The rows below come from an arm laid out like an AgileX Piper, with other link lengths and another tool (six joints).
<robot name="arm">
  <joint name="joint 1" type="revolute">
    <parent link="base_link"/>
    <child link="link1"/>
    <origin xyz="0 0 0.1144"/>
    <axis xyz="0 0 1"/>
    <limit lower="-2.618" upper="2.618"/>
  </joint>
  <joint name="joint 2" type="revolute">
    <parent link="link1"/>
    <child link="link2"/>
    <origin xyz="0 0 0"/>
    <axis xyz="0 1 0"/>
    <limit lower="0" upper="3.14"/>
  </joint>
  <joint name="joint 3" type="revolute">
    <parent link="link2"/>
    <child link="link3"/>
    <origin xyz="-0.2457 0 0.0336"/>
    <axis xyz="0 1 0"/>
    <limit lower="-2.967" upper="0"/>
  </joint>
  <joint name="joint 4" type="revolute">
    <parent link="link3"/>
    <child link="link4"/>
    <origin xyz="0.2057 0 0.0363"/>
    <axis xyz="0.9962 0 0.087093"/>
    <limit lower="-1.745" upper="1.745"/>
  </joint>
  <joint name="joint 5" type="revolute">
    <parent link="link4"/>
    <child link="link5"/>
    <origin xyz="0 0 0"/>
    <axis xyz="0 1 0"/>
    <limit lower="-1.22" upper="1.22"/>
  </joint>
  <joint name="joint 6" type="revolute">
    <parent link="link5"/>
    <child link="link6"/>
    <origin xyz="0.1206 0 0.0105"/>
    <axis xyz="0.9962 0 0.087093"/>
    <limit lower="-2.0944" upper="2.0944"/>
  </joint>
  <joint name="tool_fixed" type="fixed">
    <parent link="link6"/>
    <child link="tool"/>
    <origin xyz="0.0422 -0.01 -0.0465" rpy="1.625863 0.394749 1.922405"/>
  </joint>
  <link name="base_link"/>
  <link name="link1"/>
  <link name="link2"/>
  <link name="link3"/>
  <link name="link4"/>
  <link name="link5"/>
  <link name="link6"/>
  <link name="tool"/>
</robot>
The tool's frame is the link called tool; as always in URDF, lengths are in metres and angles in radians.
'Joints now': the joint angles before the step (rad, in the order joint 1, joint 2, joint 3, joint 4, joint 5, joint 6). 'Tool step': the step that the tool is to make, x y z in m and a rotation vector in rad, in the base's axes. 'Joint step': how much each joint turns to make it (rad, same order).
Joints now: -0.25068, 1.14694, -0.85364, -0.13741, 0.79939, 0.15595
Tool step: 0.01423, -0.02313, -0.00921, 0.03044, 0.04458, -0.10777
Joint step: -0.10631, 0.13793, -0.06854, 0.01559, -0.01792, 0.00002
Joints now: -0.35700, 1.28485, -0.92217, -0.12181, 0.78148, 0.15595
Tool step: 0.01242, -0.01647, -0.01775, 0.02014, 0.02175, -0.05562
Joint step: -0.05845, 0.11317, -0.01820, 0.00689, -0.06747, 0.00292
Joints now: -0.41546, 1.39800, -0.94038, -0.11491, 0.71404, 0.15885
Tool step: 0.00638, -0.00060, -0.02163, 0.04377, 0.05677, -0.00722
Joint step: -0.00296, 0.09815, 0.00002, 0.01729, -0.02870, 0.00000
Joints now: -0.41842, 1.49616, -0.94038, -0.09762, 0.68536, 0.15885
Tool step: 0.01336, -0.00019, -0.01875, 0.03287, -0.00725, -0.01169
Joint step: -0.00001, 0.08427, 0.00002, 0.03407, -0.07777, 0.00055
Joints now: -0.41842, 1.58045, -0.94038, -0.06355, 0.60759, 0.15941
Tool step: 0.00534, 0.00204, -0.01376, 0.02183, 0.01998, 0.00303
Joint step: 0.00876, 0.05864, -0.00032, 0.01313, -0.03130, 0.00000
